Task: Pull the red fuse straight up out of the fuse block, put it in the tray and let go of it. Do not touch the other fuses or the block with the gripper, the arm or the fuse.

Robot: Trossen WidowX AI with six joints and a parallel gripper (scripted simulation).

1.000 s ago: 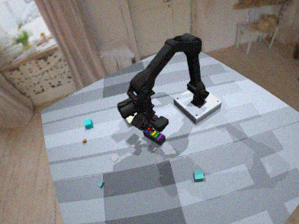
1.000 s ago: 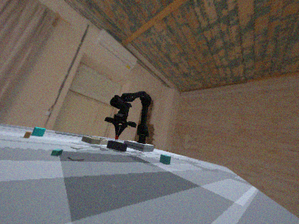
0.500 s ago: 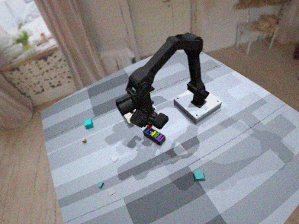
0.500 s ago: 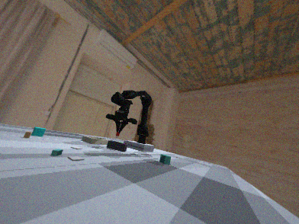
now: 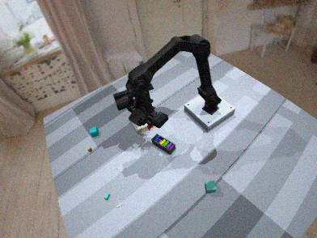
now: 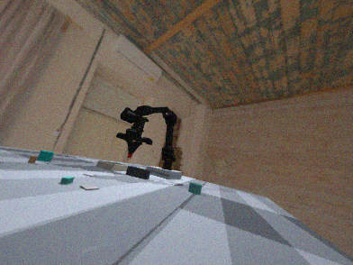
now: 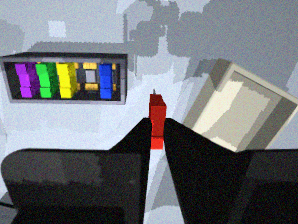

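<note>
Now: gripper tip 110 mm to the left of the tray, 90 mm above it and 30 mm past it. The rest, counted from my gripper tip: red fuse 10 mm below; then blue fuse 70 mm below, 40 mm to the left; then yellow fuse 80 mm to the left, 70 mm below.
</note>
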